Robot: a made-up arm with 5 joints.
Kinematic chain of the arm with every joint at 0, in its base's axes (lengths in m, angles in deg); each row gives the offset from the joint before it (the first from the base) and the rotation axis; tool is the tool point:
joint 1: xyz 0 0 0.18 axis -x
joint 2: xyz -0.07 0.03 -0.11 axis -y
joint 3: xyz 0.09 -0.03 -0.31 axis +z
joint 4: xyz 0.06 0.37 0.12 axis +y
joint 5: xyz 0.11 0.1 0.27 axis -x
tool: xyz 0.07 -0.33 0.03
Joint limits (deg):
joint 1: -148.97..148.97
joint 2: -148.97..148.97
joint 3: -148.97..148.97
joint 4: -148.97..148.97
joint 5: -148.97..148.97
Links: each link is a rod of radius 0.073 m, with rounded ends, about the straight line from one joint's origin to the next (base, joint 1, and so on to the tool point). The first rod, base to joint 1, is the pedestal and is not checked.
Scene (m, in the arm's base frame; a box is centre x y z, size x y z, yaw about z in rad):
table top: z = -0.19
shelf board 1: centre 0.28 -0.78 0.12 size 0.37 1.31 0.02 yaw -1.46
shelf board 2: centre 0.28 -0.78 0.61 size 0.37 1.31 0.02 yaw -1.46
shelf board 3: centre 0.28 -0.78 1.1 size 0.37 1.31 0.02 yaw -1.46
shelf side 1: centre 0.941 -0.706 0.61 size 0.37 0.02 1 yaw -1.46
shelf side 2: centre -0.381 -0.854 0.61 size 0.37 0.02 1 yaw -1.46
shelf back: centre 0.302 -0.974 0.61 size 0.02 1.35 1 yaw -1.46
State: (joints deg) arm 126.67 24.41 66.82 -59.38 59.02
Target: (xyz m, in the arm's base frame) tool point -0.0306 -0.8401 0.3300
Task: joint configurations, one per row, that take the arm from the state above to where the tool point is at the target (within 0.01 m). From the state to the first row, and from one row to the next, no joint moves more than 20 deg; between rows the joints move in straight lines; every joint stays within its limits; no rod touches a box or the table.
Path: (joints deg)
1: 126.46 42.20 72.52 -51.35 55.57
2: 126.25 60.00 78.21 -43.32 52.12
3: 126.03 77.79 83.91 -35.30 48.67
4: 125.82 95.59 89.61 -27.27 45.23
5: 125.61 113.38 95.31 -19.24 41.78
6: 125.40 131.18 101.00 -11.21 38.33
7: 125.18 148.97 106.70 -3.19 34.88
8: 124.82 143.38 103.14 -1.97 52.41
9: 124.46 137.80 99.57 -0.76 69.93
10: 124.10 132.21 96.01 0.46 87.46
11: 123.74 126.62 92.44 1.67 104.99
12: 123.38 121.03 88.88 2.88 122.51
13: 123.02 115.45 85.32 4.10 140.04

